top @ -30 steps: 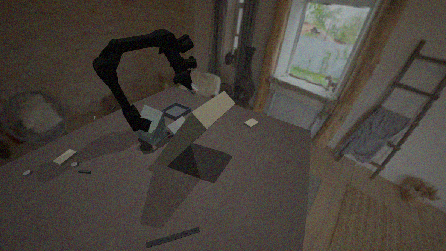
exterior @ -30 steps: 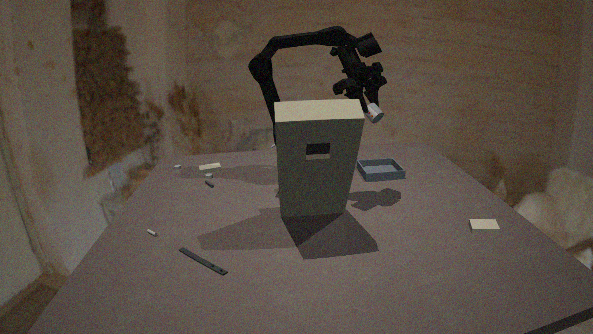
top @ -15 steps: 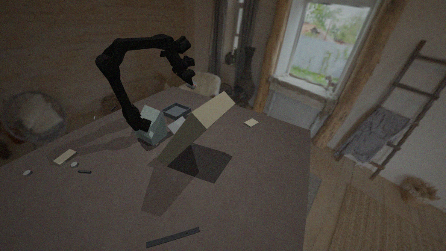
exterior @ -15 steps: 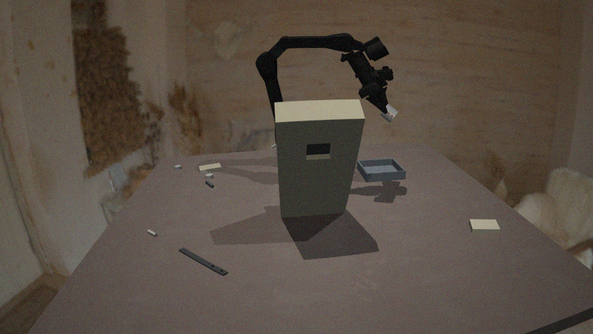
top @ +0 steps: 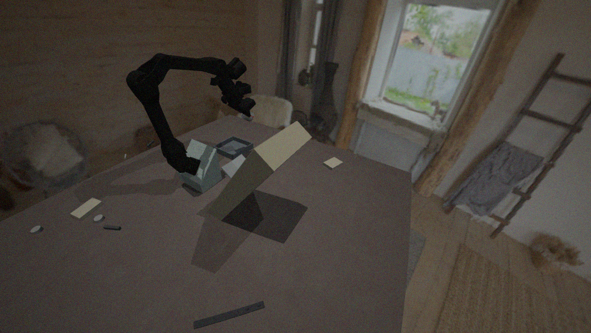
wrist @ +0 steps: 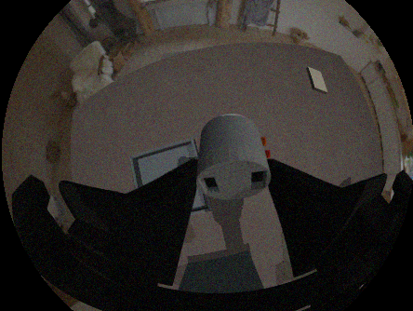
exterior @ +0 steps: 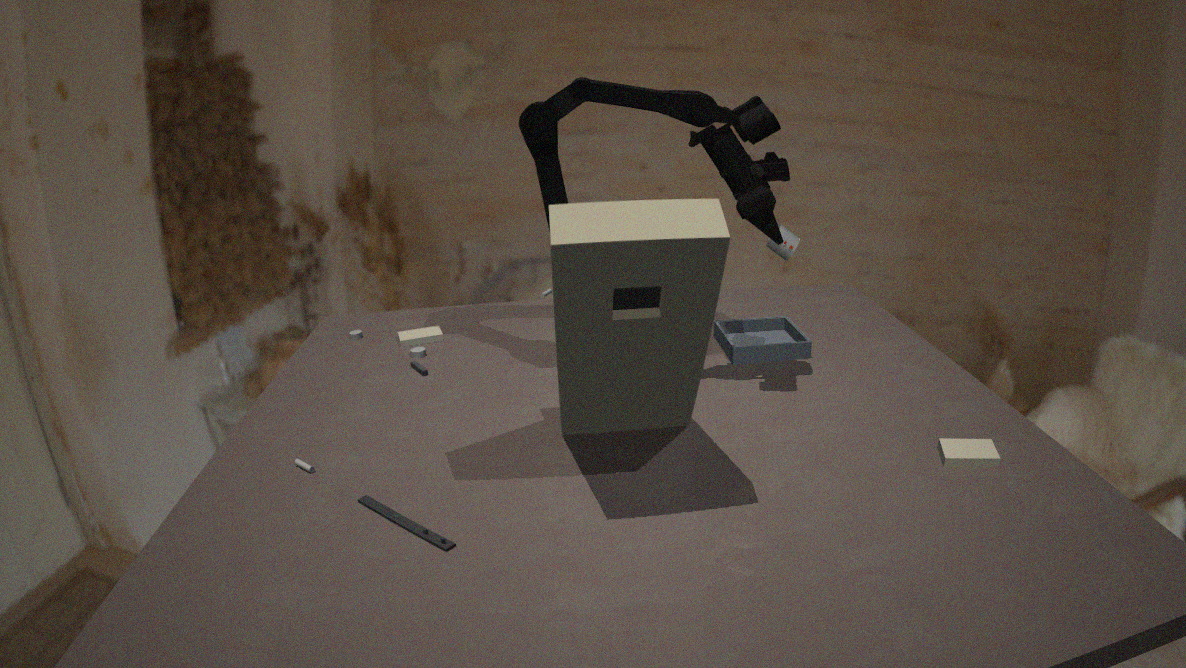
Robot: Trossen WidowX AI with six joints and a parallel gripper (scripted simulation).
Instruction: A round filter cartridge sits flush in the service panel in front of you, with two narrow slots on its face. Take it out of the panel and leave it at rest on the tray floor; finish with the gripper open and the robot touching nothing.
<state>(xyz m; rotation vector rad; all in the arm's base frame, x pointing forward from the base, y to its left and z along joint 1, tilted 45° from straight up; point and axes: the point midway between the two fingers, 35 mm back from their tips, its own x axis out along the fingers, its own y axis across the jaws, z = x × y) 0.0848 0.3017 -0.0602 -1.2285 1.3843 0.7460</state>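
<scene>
Right now my gripper tip is 22 cm above the blue tray, 11 cm past it and 1 cm to the right of it. Also, from my gripper tip: round filter cartridge: right at my gripper tip; then service panel: 30 cm to the right, 24 cm ahead, 4 cm below.
</scene>
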